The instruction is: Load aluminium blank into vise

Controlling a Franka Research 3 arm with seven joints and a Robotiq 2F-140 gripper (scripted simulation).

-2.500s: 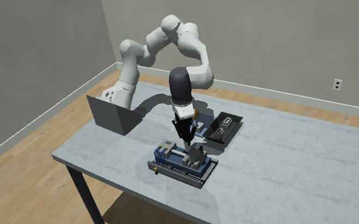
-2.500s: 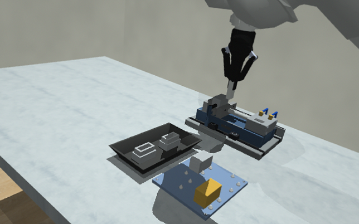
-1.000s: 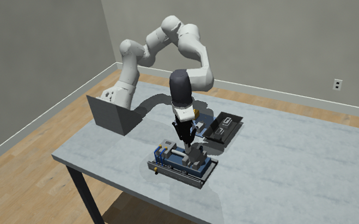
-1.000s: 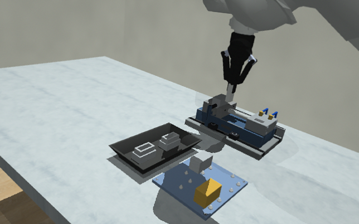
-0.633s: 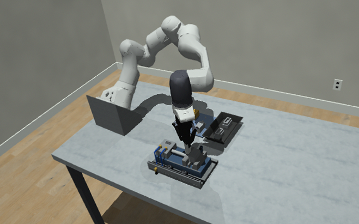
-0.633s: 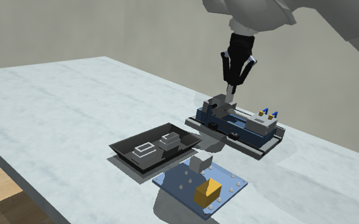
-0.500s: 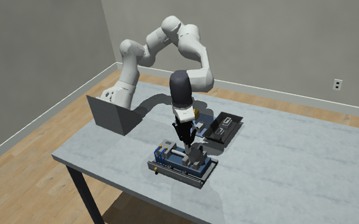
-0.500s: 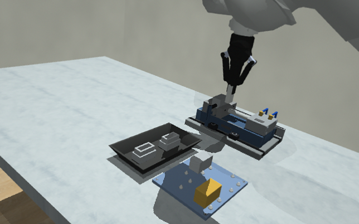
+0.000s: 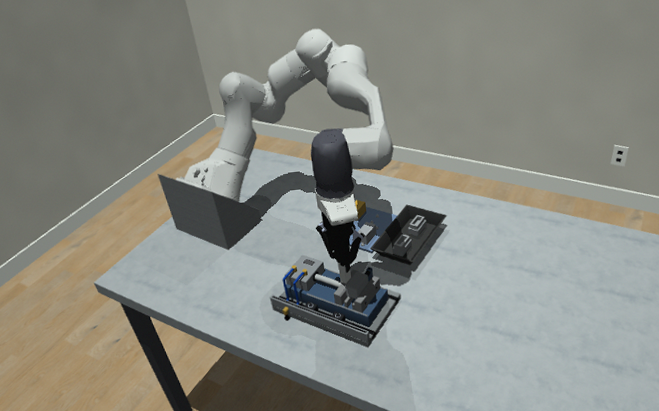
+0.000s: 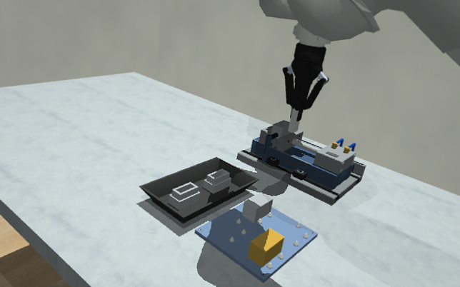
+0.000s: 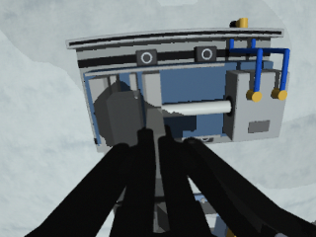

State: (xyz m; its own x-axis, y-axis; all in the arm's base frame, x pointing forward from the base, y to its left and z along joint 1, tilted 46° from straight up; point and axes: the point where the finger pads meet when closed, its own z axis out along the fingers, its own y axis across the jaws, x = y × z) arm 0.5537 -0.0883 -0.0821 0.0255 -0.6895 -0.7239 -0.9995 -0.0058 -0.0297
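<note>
My hand is 6 cm short of the fixed jaw and 6 cm above it. Round my hand: brass blank: 36 cm to the left, 19 cm behind, 11 cm below.
</note>
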